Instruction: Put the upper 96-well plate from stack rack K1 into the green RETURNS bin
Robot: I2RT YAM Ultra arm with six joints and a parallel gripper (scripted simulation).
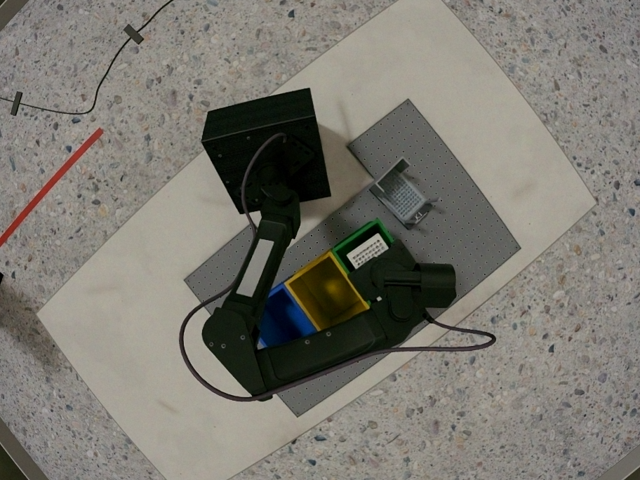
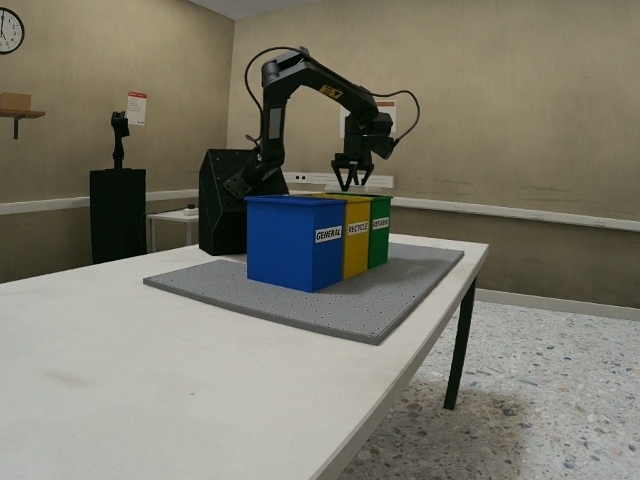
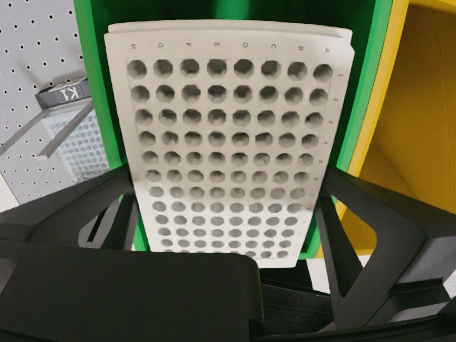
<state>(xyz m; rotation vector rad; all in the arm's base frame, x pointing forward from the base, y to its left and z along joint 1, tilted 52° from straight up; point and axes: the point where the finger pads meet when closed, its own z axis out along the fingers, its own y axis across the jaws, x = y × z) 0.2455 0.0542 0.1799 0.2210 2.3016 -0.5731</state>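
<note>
Now: the 96-well plate right at my hand. Round my hand: green returns bin (11 cm below); yellow bin (5 cm behind, 12 cm to the right, 11 cm below); blue bin (11 cm behind, 24 cm to the right, 11 cm below).
</note>
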